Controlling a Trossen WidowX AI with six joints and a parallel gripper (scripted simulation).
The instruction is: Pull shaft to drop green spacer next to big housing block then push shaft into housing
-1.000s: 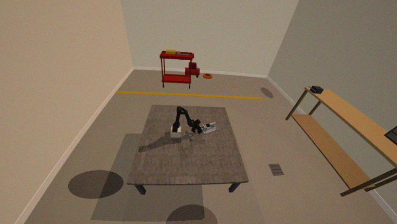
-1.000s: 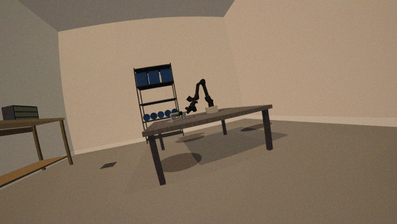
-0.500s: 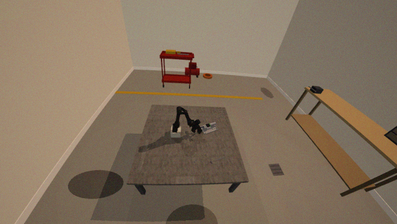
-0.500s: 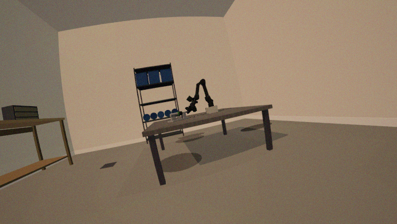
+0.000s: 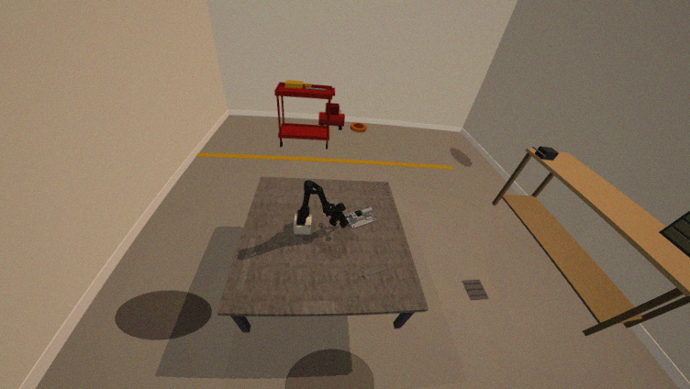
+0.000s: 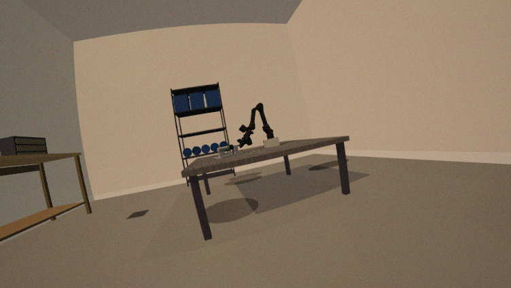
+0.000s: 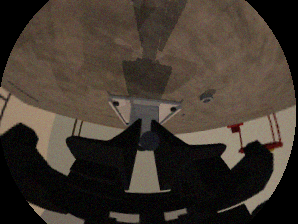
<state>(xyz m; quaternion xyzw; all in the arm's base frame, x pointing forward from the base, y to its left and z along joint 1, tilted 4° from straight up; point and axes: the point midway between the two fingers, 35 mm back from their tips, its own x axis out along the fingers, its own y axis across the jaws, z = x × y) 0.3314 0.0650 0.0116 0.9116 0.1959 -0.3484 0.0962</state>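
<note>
The shaft is 6 cm ahead of my gripper tip, 3 cm to the left of it and 2 cm above it. Also, from my gripper tip: small grey object (5 cm behind, 10 cm to the left, 5 cm below); then green spacer (12 cm ahead, 6 cm to the left, 2 cm above).
</note>
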